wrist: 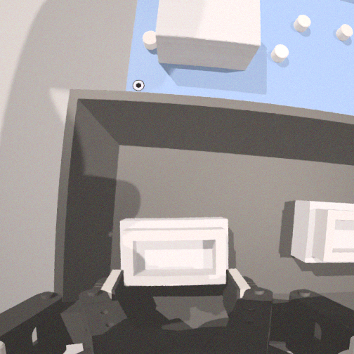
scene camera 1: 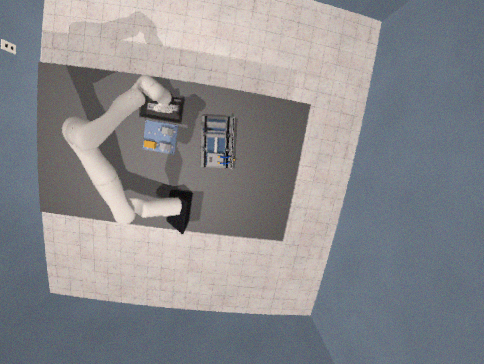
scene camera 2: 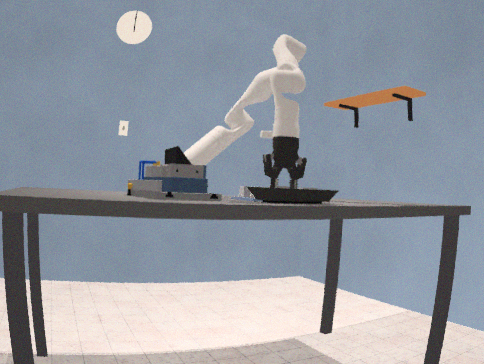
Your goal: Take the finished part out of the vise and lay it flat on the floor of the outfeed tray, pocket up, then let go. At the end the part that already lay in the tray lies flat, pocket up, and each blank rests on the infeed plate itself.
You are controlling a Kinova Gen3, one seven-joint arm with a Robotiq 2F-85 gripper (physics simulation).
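Where they show: gripper, fingertip midpoint: [scene camera 1: 172, 103]; arm's base at its link origin: [scene camera 1: 177, 205] [scene camera 2: 187, 164].
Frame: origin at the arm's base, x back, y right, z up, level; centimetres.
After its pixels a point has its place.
Note:
My gripper [scene camera 2: 284, 184] @(x -56.7, y -6.4, z -9.0 cm) [wrist: 174, 285] points down and is shut on the finished part [wrist: 175, 252], a pale block with its pocket up. The part looks level and is low inside the dark outfeed tray [scene camera 1: 161, 118] @(x -47.9, y -12.4, z -8.9 cm) [scene camera 2: 295, 195] @(x -59.2, y -8.8, z -9.6 cm) [wrist: 64, 200], near its left wall in the wrist view. The near wall hides it in scene camera 2, and I cannot tell whether it touches the floor. The other part [wrist: 327, 232] lies flat, pocket up, to the right, apart from it. A pale blank [scene camera 1: 167, 130] @(x -41.4, y -8.4, z -7.5 cm) [wrist: 207, 30] sits on the blue infeed plate [scene camera 1: 151, 135] @(x -38.0, y -18.7, z -11.1 cm) [wrist: 310, 80].
The infeed plate also bears an orange blank [scene camera 1: 149, 144] @(x -32.8, y -18.5, z -7.6 cm), a grey blank [scene camera 1: 164, 146] @(x -32.3, y -9.9, z -7.6 cm) and white pins [wrist: 280, 53]. It lies right beside the tray's far wall in the wrist view. The vise [scene camera 1: 216, 134] @(x -41.1, y 19.7, z -2.4 cm) [scene camera 2: 185, 185] @(x -49.7, y 20.5, z -8.1 cm) stands apart from tray and plate. A black wedge [scene camera 1: 186, 212] @(x 3.0, y 5.8, z 2.6 cm) stands at the arm's base.

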